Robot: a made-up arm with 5 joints.
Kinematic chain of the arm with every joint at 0, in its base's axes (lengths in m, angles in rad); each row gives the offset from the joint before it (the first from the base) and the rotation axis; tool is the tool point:
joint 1: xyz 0 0 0.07 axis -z
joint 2: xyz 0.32 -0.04 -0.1 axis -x
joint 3: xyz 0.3 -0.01 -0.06 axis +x
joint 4: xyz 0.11 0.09 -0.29 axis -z
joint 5: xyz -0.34 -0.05 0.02 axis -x
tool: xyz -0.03 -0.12 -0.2
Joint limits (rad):
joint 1: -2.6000..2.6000
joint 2: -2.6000..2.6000
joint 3: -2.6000..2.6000
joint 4: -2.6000..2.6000
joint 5: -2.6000..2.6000
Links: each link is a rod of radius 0.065 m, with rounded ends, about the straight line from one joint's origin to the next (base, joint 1, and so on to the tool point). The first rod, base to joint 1, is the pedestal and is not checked.
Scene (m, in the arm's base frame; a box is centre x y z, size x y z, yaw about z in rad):
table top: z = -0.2
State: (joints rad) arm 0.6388 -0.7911 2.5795 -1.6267 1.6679
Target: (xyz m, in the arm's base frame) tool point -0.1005 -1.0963 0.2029
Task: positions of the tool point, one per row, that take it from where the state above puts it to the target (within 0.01 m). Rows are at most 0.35 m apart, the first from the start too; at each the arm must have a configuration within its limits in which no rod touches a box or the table.
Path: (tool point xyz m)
1: 0.7781 -0.6862 0.1407
2: 0.5421 -0.9108 0.1675
3: 0.2395 -1.0541 0.1885
4: -0.1005 -1.0963 0.2029

